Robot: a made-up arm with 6 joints. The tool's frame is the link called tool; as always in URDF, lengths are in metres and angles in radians.
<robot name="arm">
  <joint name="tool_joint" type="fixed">
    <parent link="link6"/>
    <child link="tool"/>
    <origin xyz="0 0 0" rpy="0 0 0"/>
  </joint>
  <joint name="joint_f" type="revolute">
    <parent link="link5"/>
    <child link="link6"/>
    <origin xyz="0 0 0.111" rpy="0 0 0"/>
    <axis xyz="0 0 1"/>
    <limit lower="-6.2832" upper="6.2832" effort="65" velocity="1.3"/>
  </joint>
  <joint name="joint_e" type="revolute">
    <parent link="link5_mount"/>
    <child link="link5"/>
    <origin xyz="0 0 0" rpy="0 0 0"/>
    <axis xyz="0 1 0"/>
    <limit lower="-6.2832" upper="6.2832" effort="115" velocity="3.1"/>
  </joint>
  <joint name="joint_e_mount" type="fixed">
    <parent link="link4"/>
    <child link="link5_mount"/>
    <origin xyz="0 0 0" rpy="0 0 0"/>
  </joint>
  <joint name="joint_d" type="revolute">
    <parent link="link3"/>
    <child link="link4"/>
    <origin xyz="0 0 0.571" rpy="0 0 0"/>
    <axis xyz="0 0 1"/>
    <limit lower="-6.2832" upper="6.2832" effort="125" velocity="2.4"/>
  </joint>
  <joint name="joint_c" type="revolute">
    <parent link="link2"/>
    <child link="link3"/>
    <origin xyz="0 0 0.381" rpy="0 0 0"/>
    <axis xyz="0 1 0"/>
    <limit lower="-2.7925" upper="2.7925" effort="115" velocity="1.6"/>
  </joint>
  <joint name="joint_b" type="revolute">
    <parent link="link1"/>
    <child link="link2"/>
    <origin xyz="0 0.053 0" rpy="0 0 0"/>
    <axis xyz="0 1 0"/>
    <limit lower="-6.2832" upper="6.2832" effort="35" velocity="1.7"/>
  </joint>
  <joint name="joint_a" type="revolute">
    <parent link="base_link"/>
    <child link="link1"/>
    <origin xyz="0 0 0.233" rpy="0 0 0"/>
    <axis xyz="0 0 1"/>
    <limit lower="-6.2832" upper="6.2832" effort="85" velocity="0.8"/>
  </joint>
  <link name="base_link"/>
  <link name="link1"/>
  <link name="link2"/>
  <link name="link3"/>
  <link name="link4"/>
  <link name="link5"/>
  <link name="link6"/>
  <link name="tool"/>
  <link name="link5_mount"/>
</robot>
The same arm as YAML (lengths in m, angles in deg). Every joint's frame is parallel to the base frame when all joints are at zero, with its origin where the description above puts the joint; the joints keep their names.
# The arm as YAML. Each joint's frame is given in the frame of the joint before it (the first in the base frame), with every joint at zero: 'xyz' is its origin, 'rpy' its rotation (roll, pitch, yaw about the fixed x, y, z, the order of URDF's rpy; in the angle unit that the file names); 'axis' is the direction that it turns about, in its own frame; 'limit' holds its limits. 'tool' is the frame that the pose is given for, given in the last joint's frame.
units:
  length: m
  angle: deg
joints:
  - name: joint_a
    type: revolute
    origin:
      xyz: [0.0, 0.0, 0.233]
      rpy: [0.0, 0.0, 0.0]
    axis: [0.0, 0.0, 1.0]
    limit:
      lower: -360.0
      upper: 360.0
  - name: joint_b
    type: revolute
    origin:
      xyz: [0.0, 0.053, 0.0]
      rpy: [0.0, 0.0, 0.0]
    axis: [0.0, 1.0, 0.0]
    limit:
      lower: -360.0
      upper: 360.0
  - name: joint_c
    type: revolute
    origin:
      xyz: [0.0, 0.0, 0.381]
      rpy: [0.0, 0.0, 0.0]
    axis: [0.0, 1.0, 0.0]
    limit:
      lower: -160.0
      upper: 160.0
  - name: joint_d
    type: revolute
    origin:
      xyz: [0.0, 0.0, 0.571]
      rpy: [0.0, 0.0, 0.0]
    axis: [0.0, 0.0, 1.0]
    limit:
      lower: -360.0
      upper: 360.0
  - name: joint_e
    type: revolute
    origin:
      xyz: [0.0, 0.0, 0.0]
      rpy: [0.0, 0.0, 0.0]
    axis: [0.0, 1.0, 0.0]
    limit:
      lower: -360.0
      upper: 360.0
  - name: joint_f
    type: revolute
    origin:
      xyz: [0.0, 0.0, 0.111]
      rpy: [0.0, 0.0, 0.0]
    axis: [0.0, 0.0, 1.0]
    limit:
      lower: -360.0
      upper: 360.0
tool:
  origin:
    xyz: [0.0, 0.0, 0.0]
    rpy: [0.0, 0.0, 0.0]

